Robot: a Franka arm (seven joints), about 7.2 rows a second.
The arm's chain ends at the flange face. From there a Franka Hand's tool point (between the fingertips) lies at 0.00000 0.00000 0.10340 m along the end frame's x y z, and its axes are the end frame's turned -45 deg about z.
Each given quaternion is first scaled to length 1.
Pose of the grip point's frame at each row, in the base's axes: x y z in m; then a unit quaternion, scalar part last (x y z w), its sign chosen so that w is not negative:
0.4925 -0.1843 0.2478 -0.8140 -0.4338 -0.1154 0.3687
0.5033 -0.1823 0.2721 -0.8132 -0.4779 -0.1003 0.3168
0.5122 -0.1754 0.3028 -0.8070 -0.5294 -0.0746 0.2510
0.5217 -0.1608 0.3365 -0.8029 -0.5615 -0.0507 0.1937
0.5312 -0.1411 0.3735 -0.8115 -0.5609 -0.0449 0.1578
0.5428 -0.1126 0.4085 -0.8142 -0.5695 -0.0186 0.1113
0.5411 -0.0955 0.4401 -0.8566 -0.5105 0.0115 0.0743
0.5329 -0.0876 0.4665 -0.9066 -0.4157 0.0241 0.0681
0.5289 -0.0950 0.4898 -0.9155 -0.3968 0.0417 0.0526
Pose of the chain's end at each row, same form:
0.5061 -0.2567 0.3203 -0.9180 -0.0893 0.0345 0.3848
0.5177 -0.2455 0.3527 -0.9341 -0.1303 0.0286 0.3311
0.5272 -0.2255 0.3920 -0.9481 -0.1803 0.0271 0.2604
0.5358 -0.1988 0.4316 -0.9566 -0.2115 0.0273 0.1984
0.5420 -0.1728 0.4713 -0.9643 -0.2077 0.0189 0.1630
0.5528 -0.1335 0.5093 -0.9702 -0.2146 0.0254 0.1099
0.5510 -0.1074 0.5423 -0.9867 -0.1438 0.0391 0.0642
0.5433 -0.0983 0.5688 -0.9967 -0.0371 0.0483 0.0537
0.5411 -0.1015 0.5923 -0.9976 -0.0162 0.0587 0.0326

